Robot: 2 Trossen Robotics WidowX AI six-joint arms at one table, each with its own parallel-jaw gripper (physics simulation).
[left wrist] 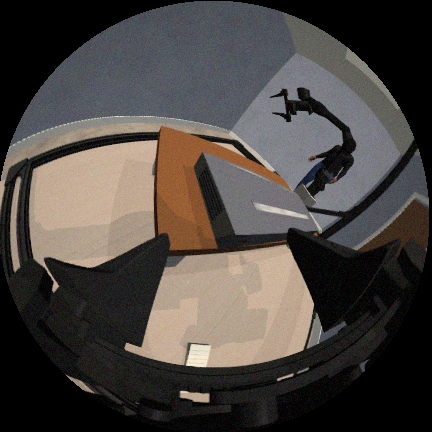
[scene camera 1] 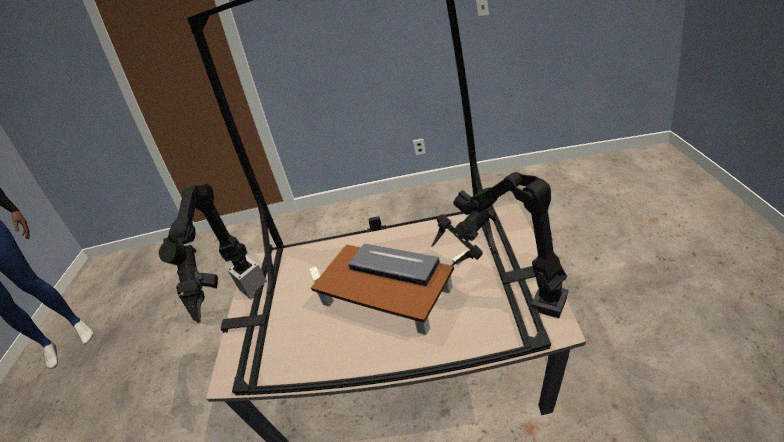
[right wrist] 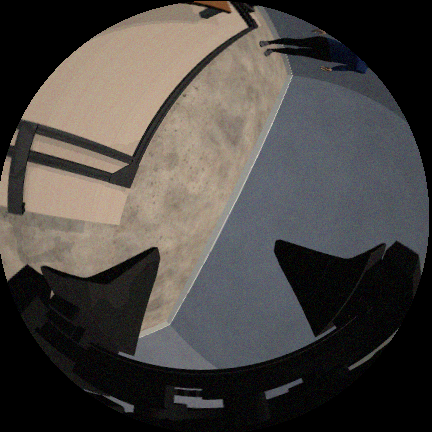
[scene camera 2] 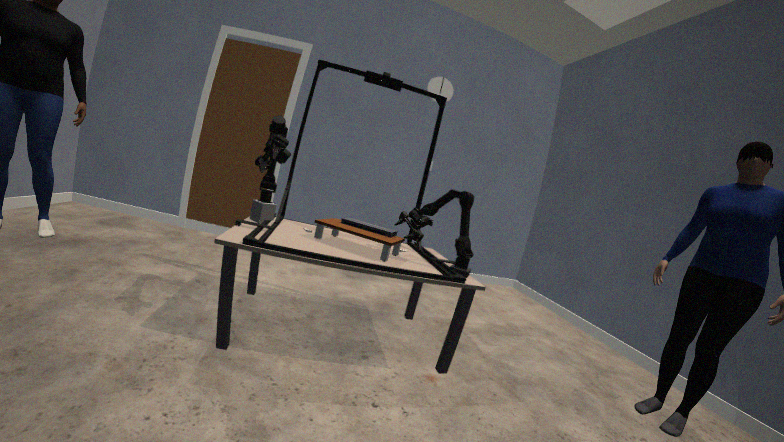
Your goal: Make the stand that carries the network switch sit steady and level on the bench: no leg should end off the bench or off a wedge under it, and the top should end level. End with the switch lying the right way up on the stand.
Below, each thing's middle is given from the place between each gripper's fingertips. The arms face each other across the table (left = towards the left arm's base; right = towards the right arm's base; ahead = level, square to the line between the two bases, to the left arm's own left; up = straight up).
Right now my left hand is 20 mm short of the network switch (scene camera 1: 416, 268), 160 mm to the left of it and 20 mm above it. The rest, counted from my left hand: stand (scene camera 1: 404, 299) (80 mm ahead, 190 mm to the right, 80 mm below).
My right hand is 440 mm past the stand, 360 mm to the right of it and 270 mm above it. Also, from my right hand: network switch: 490 mm behind, 400 mm to the left, 210 mm below.
